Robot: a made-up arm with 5 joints. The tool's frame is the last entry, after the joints.
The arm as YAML. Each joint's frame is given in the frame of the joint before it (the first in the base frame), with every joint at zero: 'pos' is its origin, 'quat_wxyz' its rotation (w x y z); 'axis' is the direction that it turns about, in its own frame. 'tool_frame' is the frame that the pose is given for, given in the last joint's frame.
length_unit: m
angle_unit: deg
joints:
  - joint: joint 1
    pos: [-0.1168, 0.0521, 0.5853]
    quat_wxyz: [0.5, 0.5, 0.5, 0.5]
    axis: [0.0, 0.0, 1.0]
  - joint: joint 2
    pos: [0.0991, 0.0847, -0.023]
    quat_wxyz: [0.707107, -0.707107, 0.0, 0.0]
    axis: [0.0, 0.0, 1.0]
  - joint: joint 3
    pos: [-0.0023, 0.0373, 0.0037]
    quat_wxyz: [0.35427, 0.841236, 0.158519, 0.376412]
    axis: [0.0, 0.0, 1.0]
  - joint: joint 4
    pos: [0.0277, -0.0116, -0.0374]
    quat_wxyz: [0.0, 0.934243, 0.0, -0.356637]
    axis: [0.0, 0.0, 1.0]
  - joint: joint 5
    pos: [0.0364, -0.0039, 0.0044]
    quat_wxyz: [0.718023, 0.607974, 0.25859, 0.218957]
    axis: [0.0, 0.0, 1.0]
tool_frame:
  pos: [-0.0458, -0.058, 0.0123]
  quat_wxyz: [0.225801, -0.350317, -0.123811, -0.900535]
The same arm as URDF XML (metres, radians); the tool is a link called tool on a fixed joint. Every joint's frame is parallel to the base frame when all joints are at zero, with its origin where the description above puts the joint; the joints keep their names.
<robot name="arm">
<joint name="tool_joint" type="fixed"><parent link="link5"/><child link="tool"/><origin xyz="0.053 0.0508 0.015" rpy="0.2831 -0.72 0.2141"/></joint>
<joint name="joint 5" type="continuous"><parent link="link4"/><child link="link5"/><origin xyz="-0.0233 -0.0044 0.0282"/><axis xyz="0.074798 -0.126997 0.989079"/></joint>
<joint name="joint 4" type="continuous"><parent link="link3"/><child link="link4"/><origin xyz="-0.0407 -0.0094 0.0235"/><axis xyz="0 -1 0"/></joint>
<joint name="joint 3" type="continuous"><parent link="link2"/><child link="link3"/><origin xyz="-0.0373 -0.0023 0.0037"/><axis xyz="0.476713 0.74562 -0.465613"/></joint>
<joint name="joint 2" type="continuous"><parent link="link1"/><child link="link2"/><origin xyz="-0.023 0.0991 0.0847"/><axis xyz="0 0 1"/></joint>
<joint name="joint 1" type="continuous"><parent link="base"/><child link="link1"/><origin xyz="-0.1168 0.0521 0.5853"/><axis xyz="1 0 0"/></joint>
<link name="base"/>
<link name="link1"/>
<link name="link2"/>
<link name="link3"/>
<link name="link4"/>
<link name="link5"/>
<link name="tool"/>
</robot>

